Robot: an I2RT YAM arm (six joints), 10 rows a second.
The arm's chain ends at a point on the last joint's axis. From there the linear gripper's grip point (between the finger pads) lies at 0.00 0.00 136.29 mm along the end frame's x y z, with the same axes.
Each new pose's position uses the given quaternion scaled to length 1; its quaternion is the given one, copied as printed.
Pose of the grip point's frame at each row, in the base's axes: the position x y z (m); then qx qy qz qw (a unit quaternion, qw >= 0):
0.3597, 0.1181, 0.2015, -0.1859, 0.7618, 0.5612, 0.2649
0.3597, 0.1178, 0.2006, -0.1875, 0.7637, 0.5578, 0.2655
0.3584, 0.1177, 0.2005, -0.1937, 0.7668, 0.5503, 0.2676
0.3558, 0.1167, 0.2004, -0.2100, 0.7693, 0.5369, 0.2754
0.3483, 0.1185, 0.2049, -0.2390, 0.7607, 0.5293, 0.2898
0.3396, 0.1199, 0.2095, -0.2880, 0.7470, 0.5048, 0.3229
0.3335, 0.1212, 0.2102, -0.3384, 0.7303, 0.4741, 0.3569
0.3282, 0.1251, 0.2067, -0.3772, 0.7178, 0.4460, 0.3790
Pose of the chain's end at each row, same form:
0.3331, -0.0119, 0.2328, -0.1859, 0.7618, 0.5612, 0.2649
0.3329, -0.0119, 0.2329, -0.1875, 0.7637, 0.5578, 0.2655
0.3315, -0.0115, 0.2347, -0.1937, 0.7668, 0.5503, 0.2676
0.3288, -0.0116, 0.2374, -0.2100, 0.7693, 0.5369, 0.2754
0.3227, -0.0101, 0.2419, -0.2390, 0.7607, 0.5293, 0.2898
0.3135, -0.0082, 0.2479, -0.2880, 0.7470, 0.5048, 0.3229
0.3062, -0.0061, 0.2505, -0.3384, 0.7303, 0.4741, 0.3569
0.2999, -0.0011, 0.2496, -0.3772, 0.7178, 0.4460, 0.3790

